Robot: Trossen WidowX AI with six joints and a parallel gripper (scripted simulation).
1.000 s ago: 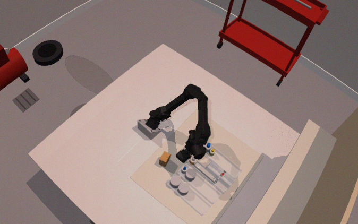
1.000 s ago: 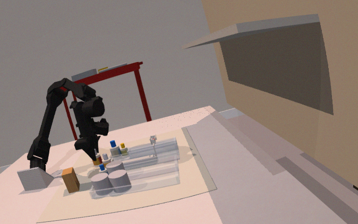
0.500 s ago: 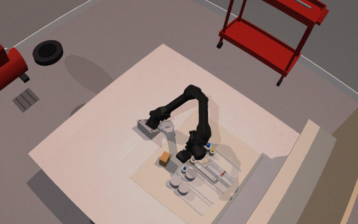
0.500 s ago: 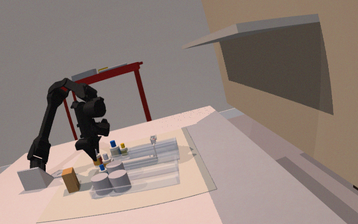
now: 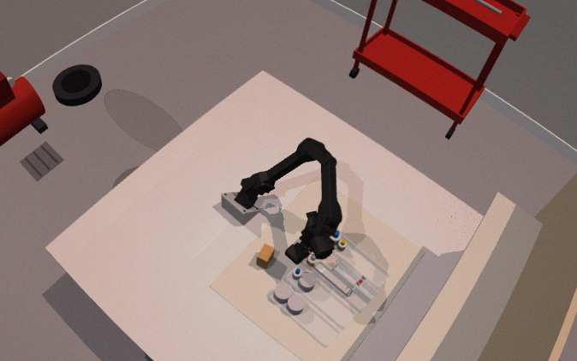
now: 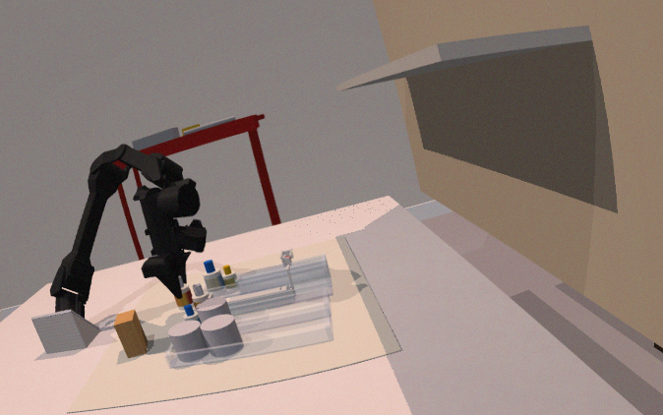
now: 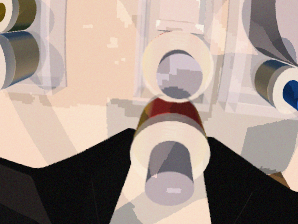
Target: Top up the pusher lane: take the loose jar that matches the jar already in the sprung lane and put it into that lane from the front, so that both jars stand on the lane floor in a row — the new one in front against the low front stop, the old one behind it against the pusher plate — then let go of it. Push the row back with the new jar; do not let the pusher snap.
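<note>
Right now the clear sprung lane is 18 cm ahead of my gripper tip, 4 cm below it and 1 cm to the right of it. Also, from my gripper tip: orange box 11 cm behind, 9 cm to the right, 2 cm below; red mark 22 cm ahead, 1 cm to the right, 1 cm above; pusher plate 15 cm ahead, 1 cm below.
</note>
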